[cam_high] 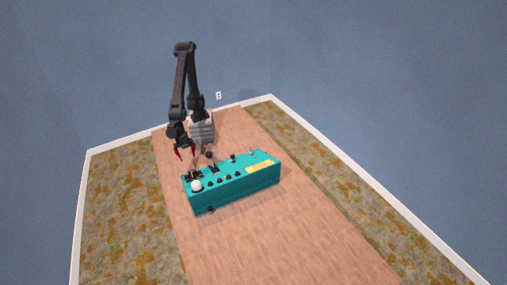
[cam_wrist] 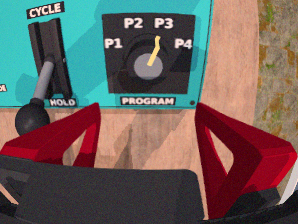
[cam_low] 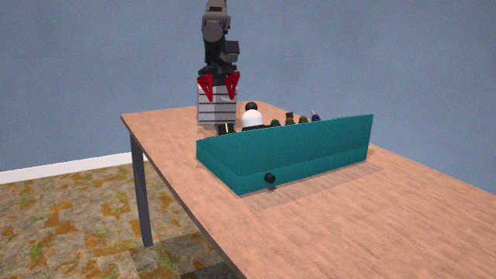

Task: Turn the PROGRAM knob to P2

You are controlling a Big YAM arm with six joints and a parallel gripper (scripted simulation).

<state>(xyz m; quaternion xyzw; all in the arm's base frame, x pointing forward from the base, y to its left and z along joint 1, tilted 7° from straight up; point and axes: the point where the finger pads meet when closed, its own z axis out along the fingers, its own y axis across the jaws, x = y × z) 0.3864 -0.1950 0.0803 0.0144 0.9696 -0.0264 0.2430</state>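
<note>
Right now my hand is 12 cm to the right of the black-ball lever, 7 cm above it and 2 cm short of it. Also, from my hand: teal console 17 cm to the left, 10 cm below, 7 cm ahead; mode knob 24 cm to the left, 8 cm below, 4 cm ahead; toggle 36 cm to the left, 9 cm below, 5 cm ahead.
</note>
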